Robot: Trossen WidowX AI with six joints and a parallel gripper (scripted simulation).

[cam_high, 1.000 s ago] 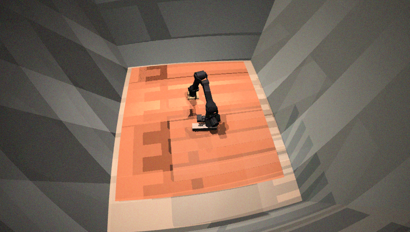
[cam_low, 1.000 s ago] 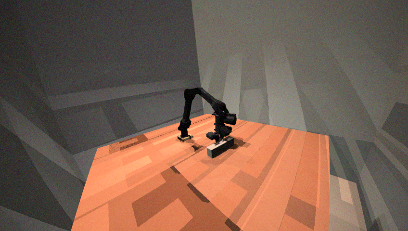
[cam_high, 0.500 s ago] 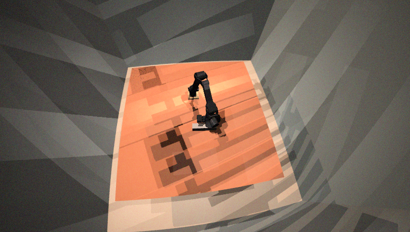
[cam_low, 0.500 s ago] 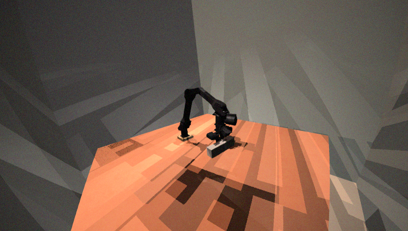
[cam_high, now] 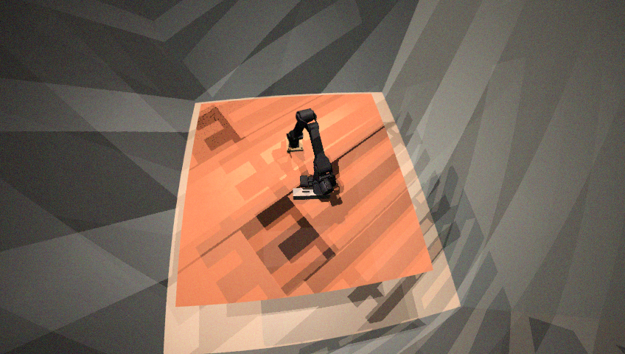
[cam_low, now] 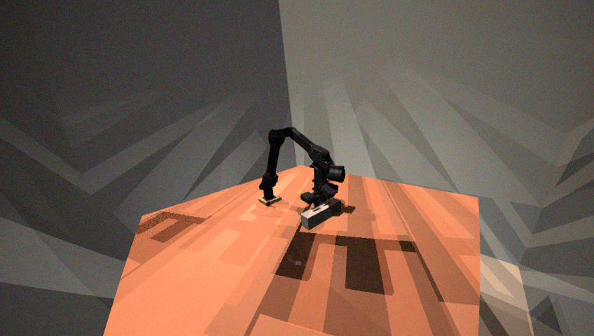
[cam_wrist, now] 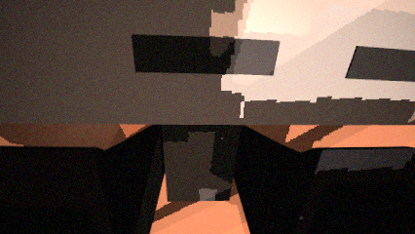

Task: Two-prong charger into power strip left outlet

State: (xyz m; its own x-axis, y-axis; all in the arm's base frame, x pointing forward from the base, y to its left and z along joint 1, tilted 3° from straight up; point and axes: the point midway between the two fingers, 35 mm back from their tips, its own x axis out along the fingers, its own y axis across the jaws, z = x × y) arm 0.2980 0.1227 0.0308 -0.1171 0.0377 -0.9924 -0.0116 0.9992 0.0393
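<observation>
Now: the black two-prong charger 20 mm ahead of my gripper tip and 10 mm above it.
</observation>
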